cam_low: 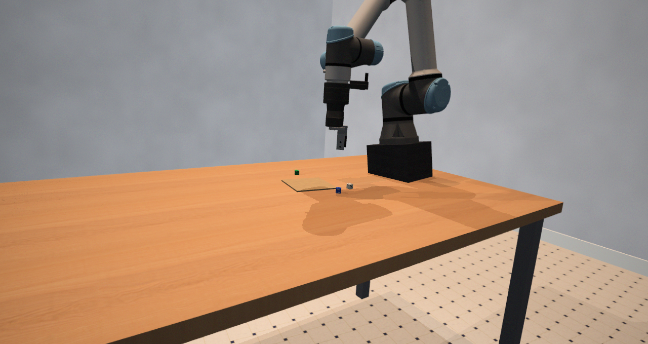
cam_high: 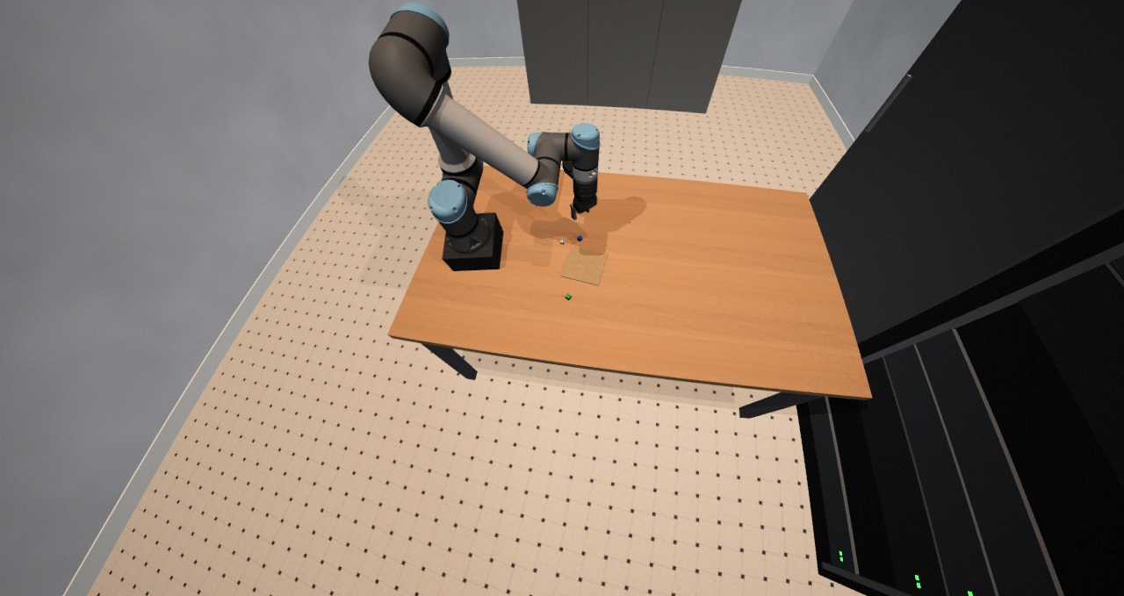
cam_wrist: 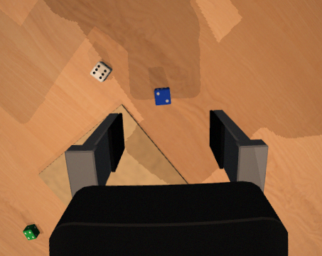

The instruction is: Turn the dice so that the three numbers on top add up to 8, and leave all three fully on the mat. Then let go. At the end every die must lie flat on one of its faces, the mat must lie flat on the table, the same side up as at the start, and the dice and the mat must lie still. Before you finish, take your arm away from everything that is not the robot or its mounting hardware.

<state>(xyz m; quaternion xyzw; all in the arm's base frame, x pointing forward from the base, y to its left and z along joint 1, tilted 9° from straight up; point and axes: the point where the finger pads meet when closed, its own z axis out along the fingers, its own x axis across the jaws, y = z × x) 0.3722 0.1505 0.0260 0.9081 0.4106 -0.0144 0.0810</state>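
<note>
The blue die lies 150 mm below my hand. Round my hand: white die (60 mm behind, 30 mm to the right, 150 mm below); then green die (10 mm ahead, 260 mm to the right, 150 mm below); then mat (40 mm ahead, 120 mm to the right, 160 mm below).
</note>
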